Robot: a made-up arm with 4 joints. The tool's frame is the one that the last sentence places.
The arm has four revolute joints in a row. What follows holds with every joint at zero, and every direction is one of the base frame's.
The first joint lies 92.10 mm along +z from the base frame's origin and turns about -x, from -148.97 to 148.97 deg.
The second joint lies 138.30 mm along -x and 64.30 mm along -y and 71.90 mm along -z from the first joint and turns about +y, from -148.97 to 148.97 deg.
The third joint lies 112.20 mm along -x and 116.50 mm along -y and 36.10 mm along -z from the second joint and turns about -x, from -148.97 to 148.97 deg.
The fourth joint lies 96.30 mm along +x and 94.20 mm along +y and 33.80 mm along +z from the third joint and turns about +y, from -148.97 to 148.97 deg.
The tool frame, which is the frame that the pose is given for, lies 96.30 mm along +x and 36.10 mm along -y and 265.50 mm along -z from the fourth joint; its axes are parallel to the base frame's.
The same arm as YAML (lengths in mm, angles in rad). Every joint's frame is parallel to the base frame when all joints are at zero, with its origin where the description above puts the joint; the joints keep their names.
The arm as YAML. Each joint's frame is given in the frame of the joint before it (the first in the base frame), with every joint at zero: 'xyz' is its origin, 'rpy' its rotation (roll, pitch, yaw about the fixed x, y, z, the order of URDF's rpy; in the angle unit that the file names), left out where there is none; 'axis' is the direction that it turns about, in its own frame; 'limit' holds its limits. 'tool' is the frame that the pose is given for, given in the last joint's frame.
units:
  length: mm
  angle: rad
joints:
  - name: joint 1
    type: revolute
    origin:
      xyz: [0.0, 0.0, 92.1]
    axis: "-x"
    limit:
      lower: -2.6
      upper: 2.6
  - name: joint 2
    type: revolute
    origin:
      xyz: [-138.3, -64.3, -71.9]
    axis: "+y"
    limit:
      lower: -2.6
      upper: 2.6
  - name: joint 3
    type: revolute
    origin:
      xyz: [-112.2, -116.5, -36.1]
    axis: "-x"
    limit:
      lower: -2.6
      upper: 2.6
  - name: joint 4
    type: revolute
    origin:
      xyz: [96.3, 94.2, 33.8]
    axis: "+y"
    limit:
      lower: -2.6
      upper: 2.6
tool:
  origin:
    xyz: [96.3, -36.1, -265.5]

